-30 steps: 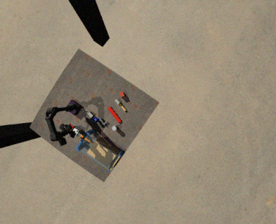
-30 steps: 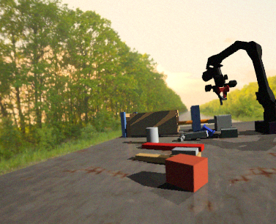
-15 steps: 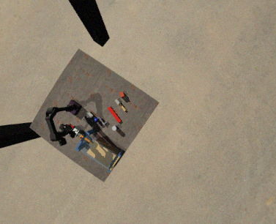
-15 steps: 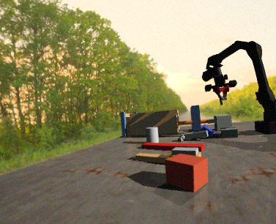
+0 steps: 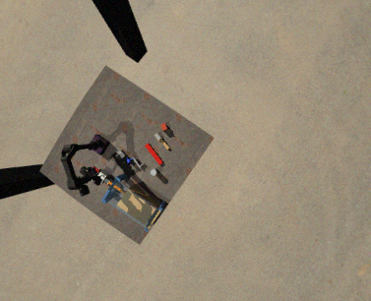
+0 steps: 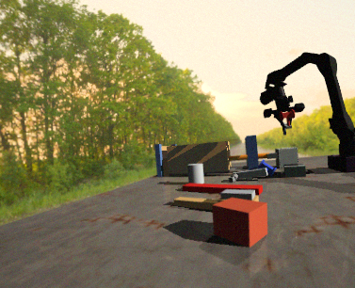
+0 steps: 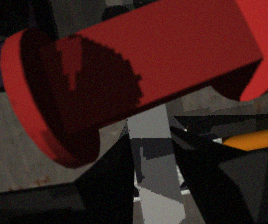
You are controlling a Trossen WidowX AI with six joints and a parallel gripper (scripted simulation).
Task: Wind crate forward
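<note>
Right now the winch handle with red grip is 20 mm above my gripper tip and 10 mm to the right of it. Round my gripper tip: dark block 190 mm to the left, 160 mm below, 30 mm ahead; red knob 40 mm to the left, 40 mm above; winch 150 mm below, 80 mm to the right, 10 mm behind.
</note>
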